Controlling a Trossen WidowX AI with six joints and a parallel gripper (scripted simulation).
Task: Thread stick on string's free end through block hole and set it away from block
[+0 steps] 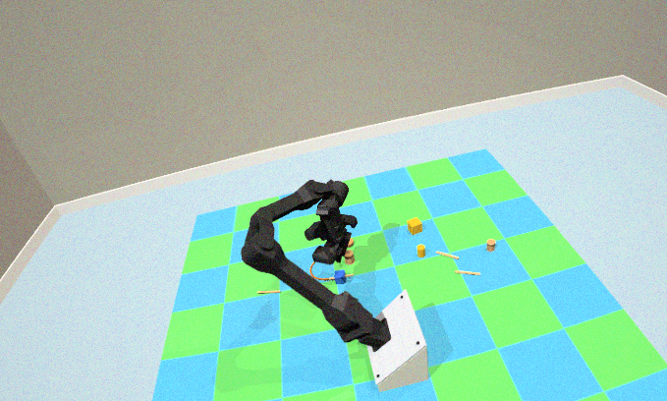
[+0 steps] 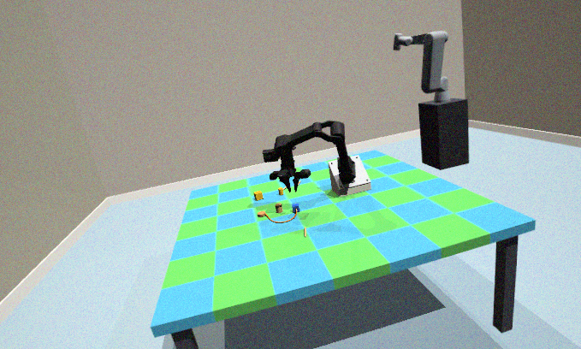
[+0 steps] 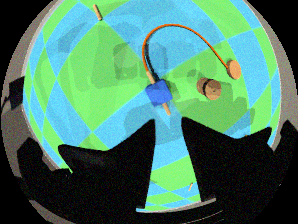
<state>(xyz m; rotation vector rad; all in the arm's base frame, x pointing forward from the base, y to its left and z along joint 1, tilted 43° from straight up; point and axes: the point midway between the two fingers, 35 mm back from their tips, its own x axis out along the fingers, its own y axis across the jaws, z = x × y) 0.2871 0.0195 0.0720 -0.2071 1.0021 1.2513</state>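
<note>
The blue block lies 7 cm below my gripper tip and 2 cm to the left of it. Also, from my gripper tip: thin wooden stick 8 cm below, 3 cm to the left; brown cylinder 8 cm ahead, 7 cm below, 2 cm to the right; round wooden button 16 cm ahead, 8 cm below, 3 cm to the right.
</note>
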